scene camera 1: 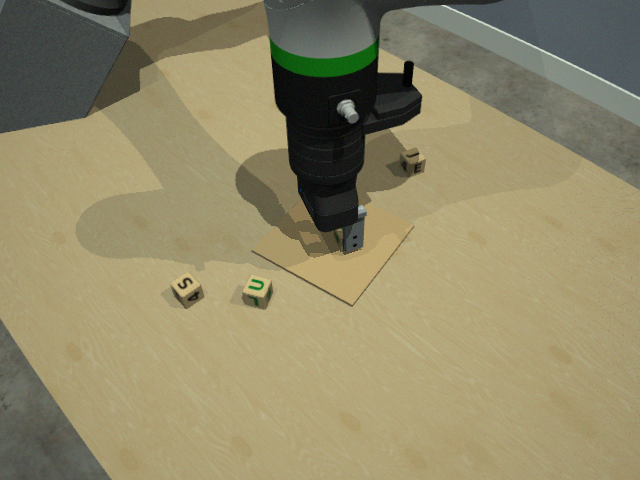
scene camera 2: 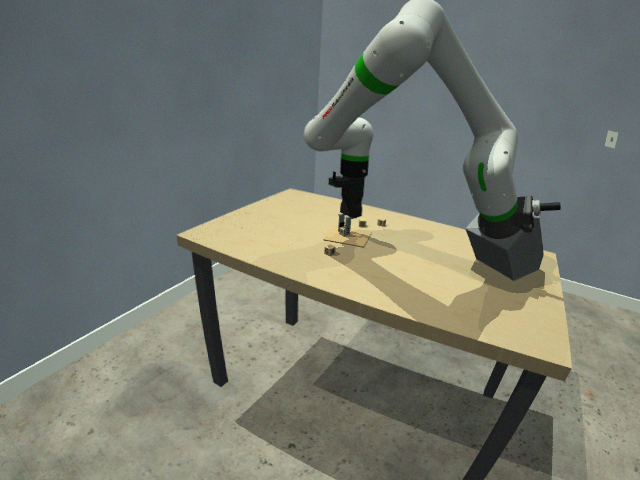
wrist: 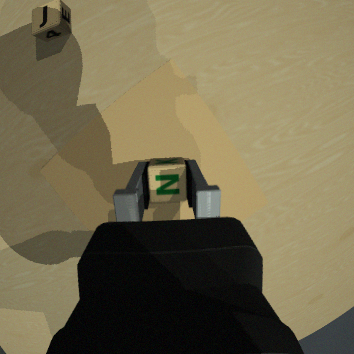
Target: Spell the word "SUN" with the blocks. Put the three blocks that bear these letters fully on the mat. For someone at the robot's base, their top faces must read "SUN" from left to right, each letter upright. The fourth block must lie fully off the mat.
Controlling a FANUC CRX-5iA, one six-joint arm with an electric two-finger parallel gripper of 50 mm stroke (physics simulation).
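My gripper (scene camera 1: 339, 243) (scene camera 2: 343, 227) (wrist: 166, 174) points down over the mat (scene camera 1: 351, 289) (scene camera 2: 357, 242) (wrist: 150, 112), shut on the N block (scene camera 1: 338, 236) (scene camera 2: 342, 231) (wrist: 167, 188). The block's green N faces up between the two fingers; whether its underside touches the mat is not clear. The U block (scene camera 1: 257, 291) (scene camera 2: 362, 223), with a green U on top, lies on the table off the mat. The S block (scene camera 1: 187, 289) (scene camera 2: 381, 222), with a black S on top, lies farther out beyond it. Neither shows in the wrist view.
The fourth block (scene camera 1: 413, 162) (scene camera 2: 329, 250) (wrist: 51, 21), with a black J on top and an E on one side, lies off the mat on the opposite side from the U and S blocks. The robot's grey base (scene camera 1: 56, 67) (scene camera 2: 509, 253) stands at one table end.
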